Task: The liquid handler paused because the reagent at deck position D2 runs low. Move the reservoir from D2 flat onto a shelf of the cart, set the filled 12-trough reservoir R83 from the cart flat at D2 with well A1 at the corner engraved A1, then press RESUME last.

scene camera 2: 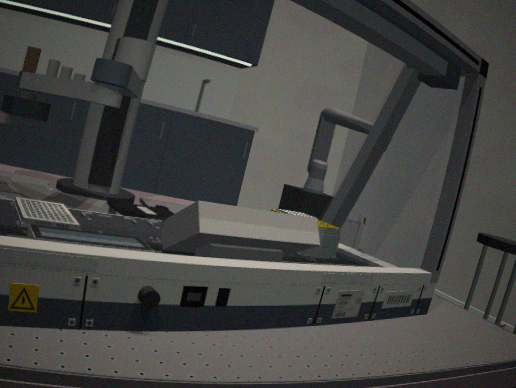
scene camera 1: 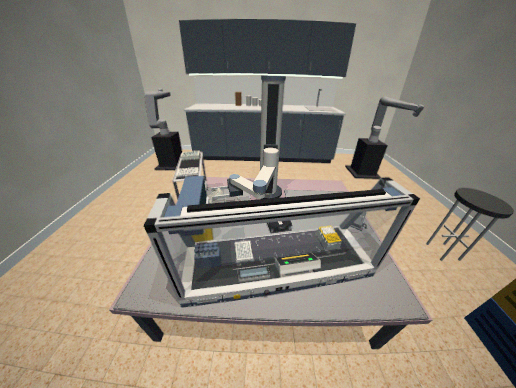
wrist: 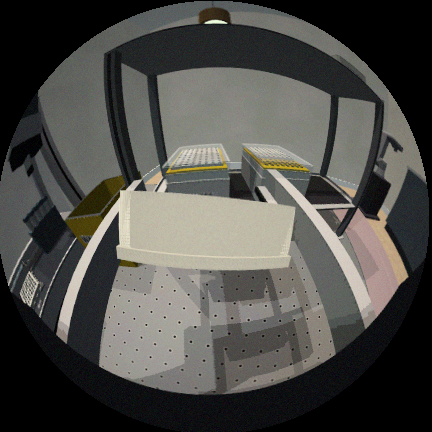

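Seen in the pictures: gripper, between the fingertips: (scene camera 1: pixel 211 193) (wrist: pixel 204 182); arm's base, origin of its link: (scene camera 1: pixel 267 192).
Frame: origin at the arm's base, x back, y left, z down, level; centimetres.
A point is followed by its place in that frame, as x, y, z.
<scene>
My gripper (wrist: pixel 204 182) @(-32.6, -40.1, -18.6) (scene camera 1: pixel 218 194) @(-32.6, -40.1, -18.6) is shut on a cream reservoir (wrist: pixel 206 225) @(-30.8, -34.3, -19.6), held between its two long light-edged fingers. A plain wall and the lower flange face the wrist camera; troughs and well marks are hidden. The cart (wrist: pixel 332 135) @(-5.2, -66.9, -24.0), with dark posts and an upper shelf, stands beyond it in the wrist view; in scene camera 1 the cart (scene camera 1: pixel 202 164) @(-2.6, -54.1, -26.4) is at the left behind the liquid handler. The handler's deck (scene camera 1: pixel 225 272) shows corner brackets, but D2, engraved A1 and RESUME cannot be read. I cannot tell which reservoir is held.
Two clear-lidded boxes with yellow racks (wrist: pixel 199 175) @(-35.0, -46.1, -16.5) (wrist: pixel 280 172) @(-24.2, -48.8, -16.7) stand on the cart. A yellow bin (wrist: pixel 95 207) @(-61.0, -43.8, -10.9) and a blue rack (wrist: pixel 46 225) @(-77.9, -32.1, -12.5) are at the left. The handler's frame (scene camera 1: pixel 400 227) @(-82.9, 53.9, -37.2) surrounds the deck. A white plate (scene camera 1: pixel 243 251) (scene camera 2: pixel 47 211) lies on it.
</scene>
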